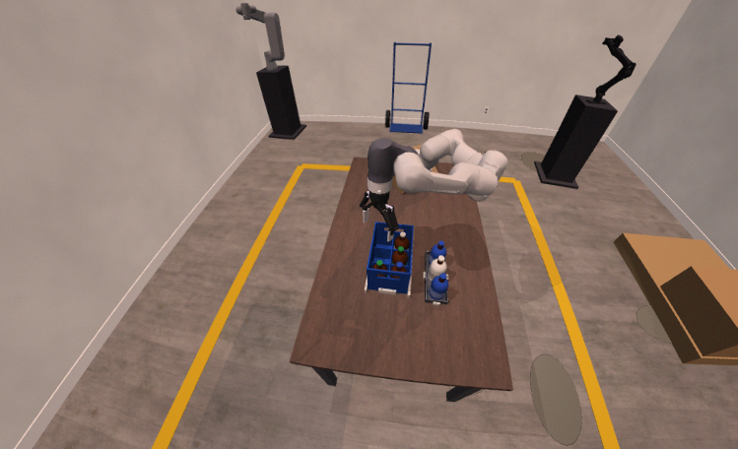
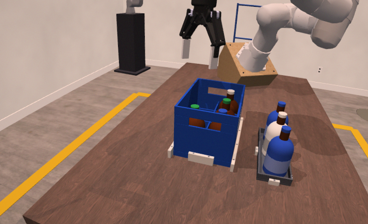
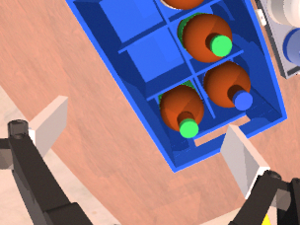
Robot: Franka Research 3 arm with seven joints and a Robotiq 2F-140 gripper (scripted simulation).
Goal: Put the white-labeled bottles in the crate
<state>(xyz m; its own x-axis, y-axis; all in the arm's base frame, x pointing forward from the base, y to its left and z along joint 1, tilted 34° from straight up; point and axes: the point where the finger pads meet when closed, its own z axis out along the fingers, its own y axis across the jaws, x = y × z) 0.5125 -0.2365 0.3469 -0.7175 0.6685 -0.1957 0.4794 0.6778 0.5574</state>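
Right now my hand is 29 cm to the right of the white-labeled bottle and 20 cm above it. Round my hand: blue-labeled bottle (30 cm to the left, 20 cm below, 9 cm ahead); then blue crate (20 cm below, 6 cm to the left, 1 cm behind).
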